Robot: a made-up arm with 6 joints.
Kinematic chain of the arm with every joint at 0, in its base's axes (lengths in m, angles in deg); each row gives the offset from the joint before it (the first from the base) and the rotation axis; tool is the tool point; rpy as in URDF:
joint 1: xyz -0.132 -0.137 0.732 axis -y
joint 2: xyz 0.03 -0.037 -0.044 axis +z
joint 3: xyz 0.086 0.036 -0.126 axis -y
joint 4: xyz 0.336 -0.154 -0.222 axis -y
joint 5: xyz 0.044 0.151 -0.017 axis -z
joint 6: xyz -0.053 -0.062 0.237 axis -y
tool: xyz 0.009 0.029 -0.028 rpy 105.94 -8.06 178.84
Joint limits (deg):
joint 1: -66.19..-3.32
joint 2: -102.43..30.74
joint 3: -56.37..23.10
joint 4: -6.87..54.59
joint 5: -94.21..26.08
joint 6: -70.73..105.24
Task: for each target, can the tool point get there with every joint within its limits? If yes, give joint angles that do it. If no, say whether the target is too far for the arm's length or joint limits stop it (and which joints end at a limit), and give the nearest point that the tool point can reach.
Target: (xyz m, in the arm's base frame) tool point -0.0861 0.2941 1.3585
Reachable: no: joint limits stop it (at a limit: joint 1, joint 2, joint 3, joint 5, joint 6) | nearest point 0.2466 0.0421 0.7061 | short by 0.774 m
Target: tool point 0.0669 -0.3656 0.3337
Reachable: yes | joints -25.02 -32.38 -14.13 5.86 9.16 -17.56
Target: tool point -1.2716 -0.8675 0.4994
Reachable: no: too far | nearest point -0.6568 -0.4910 0.5897 | short by 0.727 m
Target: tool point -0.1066 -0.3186 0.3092
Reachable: yes | joints -43.87 -23.68 -16.87 33.86 -37.73 1.88
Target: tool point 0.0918 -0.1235 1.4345
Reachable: no: joint limits stop it (at a limit: joint 1, joint 3, joint 5, joint 6) | nearest point 0.2795 -0.0475 0.7017 | short by 0.760 m
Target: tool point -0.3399 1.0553 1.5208
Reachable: no: too far | nearest point 0.2879 0.0668 0.7126 | short by 1.423 m
